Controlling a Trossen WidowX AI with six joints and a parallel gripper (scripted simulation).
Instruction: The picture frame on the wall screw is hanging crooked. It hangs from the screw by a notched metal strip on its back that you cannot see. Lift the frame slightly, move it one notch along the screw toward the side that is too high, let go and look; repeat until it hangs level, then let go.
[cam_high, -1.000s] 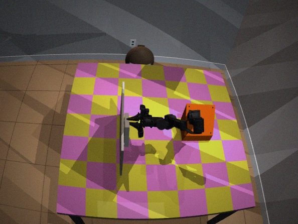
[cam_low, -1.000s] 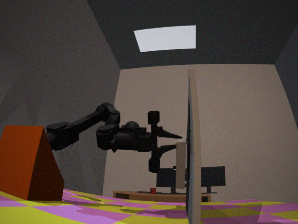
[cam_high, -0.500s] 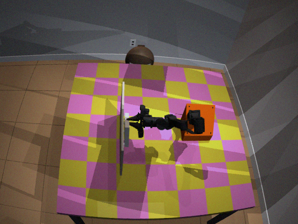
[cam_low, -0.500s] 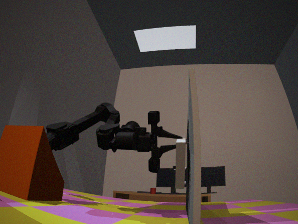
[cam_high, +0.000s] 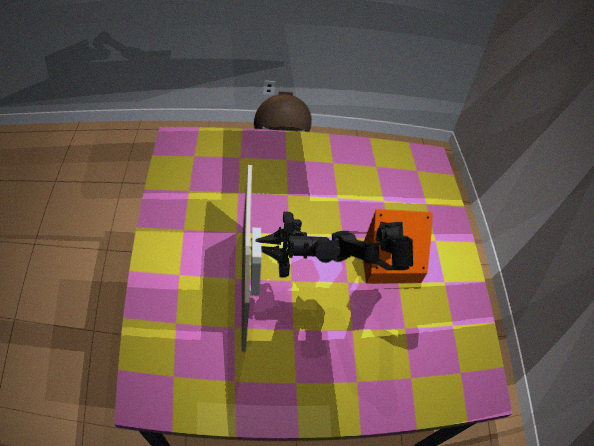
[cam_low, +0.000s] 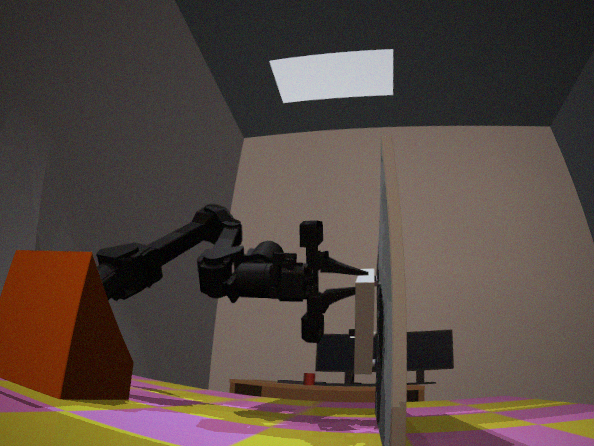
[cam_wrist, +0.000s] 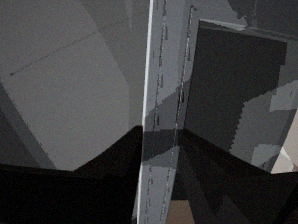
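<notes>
The picture frame lies 3 cm to the left of my gripper tip and 5 cm below it. Also, from my gripper tip: thin upright wall panel (2 cm ahead, 1 cm to the left, 7 cm below).
</notes>
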